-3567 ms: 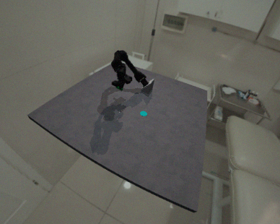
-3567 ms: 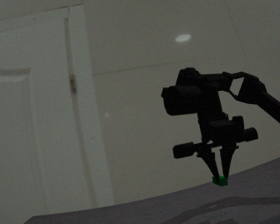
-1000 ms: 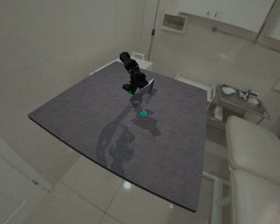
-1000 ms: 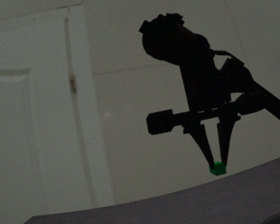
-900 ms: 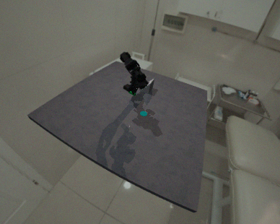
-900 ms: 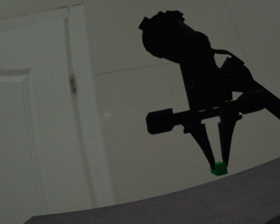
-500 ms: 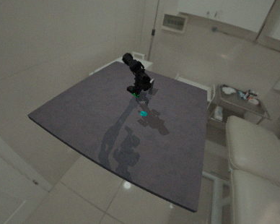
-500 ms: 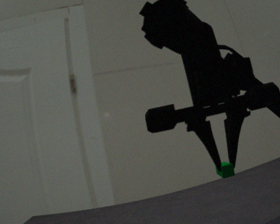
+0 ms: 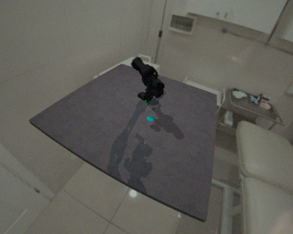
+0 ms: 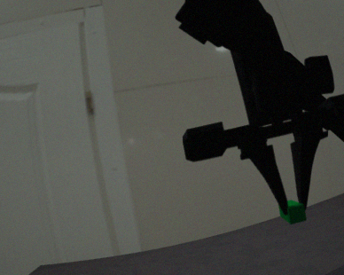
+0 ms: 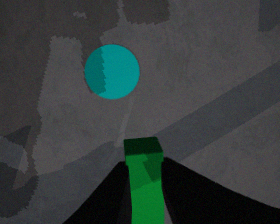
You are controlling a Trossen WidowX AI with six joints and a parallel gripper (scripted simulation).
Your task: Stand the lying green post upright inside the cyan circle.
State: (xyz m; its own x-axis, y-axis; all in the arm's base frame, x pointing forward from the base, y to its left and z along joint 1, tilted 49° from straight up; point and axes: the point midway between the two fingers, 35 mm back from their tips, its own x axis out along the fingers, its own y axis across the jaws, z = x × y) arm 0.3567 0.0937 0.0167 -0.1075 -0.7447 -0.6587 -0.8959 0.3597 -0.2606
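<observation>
My gripper tip is now 15 cm above the cyan circle and 4 cm to the right of it. From my gripper tip the other things lie so: green post (2 cm to the right, 1 cm behind).
</observation>
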